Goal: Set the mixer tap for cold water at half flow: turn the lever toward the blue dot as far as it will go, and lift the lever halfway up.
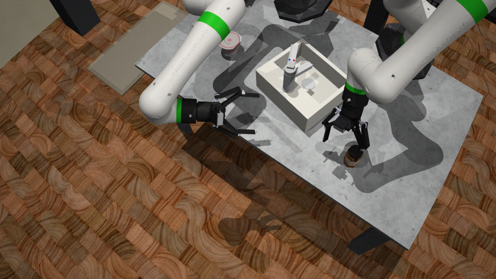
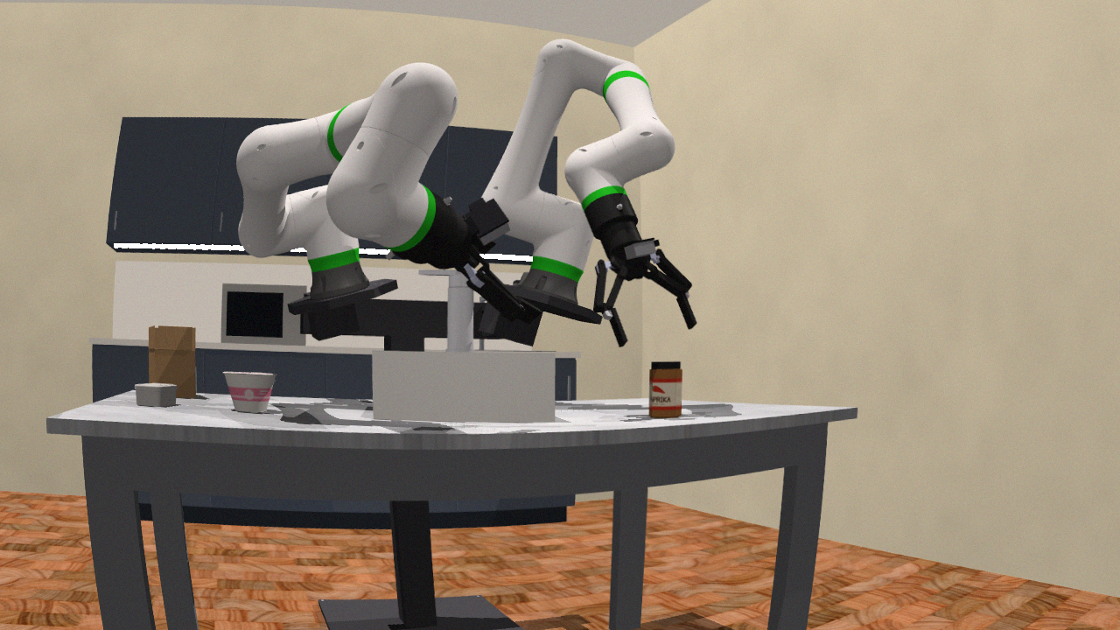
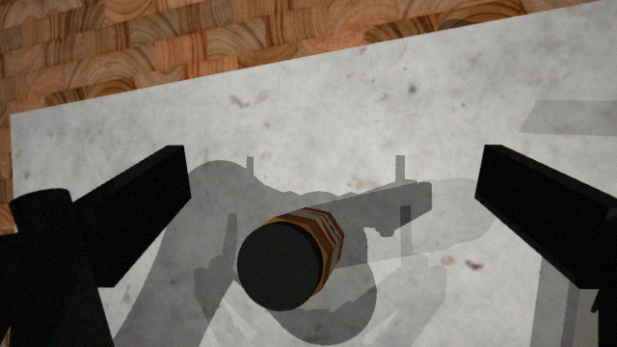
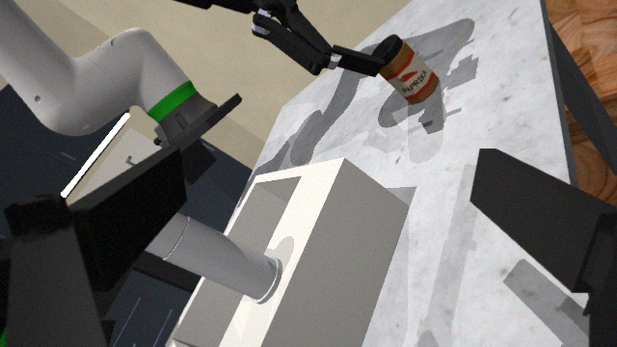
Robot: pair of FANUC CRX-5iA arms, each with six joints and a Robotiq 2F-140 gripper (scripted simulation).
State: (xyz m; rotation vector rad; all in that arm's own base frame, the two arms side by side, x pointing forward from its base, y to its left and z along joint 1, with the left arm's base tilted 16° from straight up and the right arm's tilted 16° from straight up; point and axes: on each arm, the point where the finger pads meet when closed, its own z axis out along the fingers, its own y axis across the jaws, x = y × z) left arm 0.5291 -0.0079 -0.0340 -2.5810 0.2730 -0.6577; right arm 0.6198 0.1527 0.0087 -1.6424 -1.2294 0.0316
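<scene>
The paprika jar is 11 cm below my left hand, 5 cm to the left of it and 5 cm behind it. The rest, counted from my left hand: pink-and-white bowl (74 cm to the right, 25 cm behind, 12 cm below); then white basin (30 cm to the right, 26 cm behind, 13 cm below); then flat lever (34 cm to the right, 18 cm behind, 11 cm above).
My right hand is 28 cm past the flat lever, 1 cm to the left of it and 4 cm below it. Also, from my right hand: pink-and-white bowl (35 cm behind, 40 cm to the right, 19 cm below); then paprika jar (15 cm behind, 39 cm to the left, 18 cm below); then white basin (35 cm behind, 4 cm to the left, 20 cm below).
</scene>
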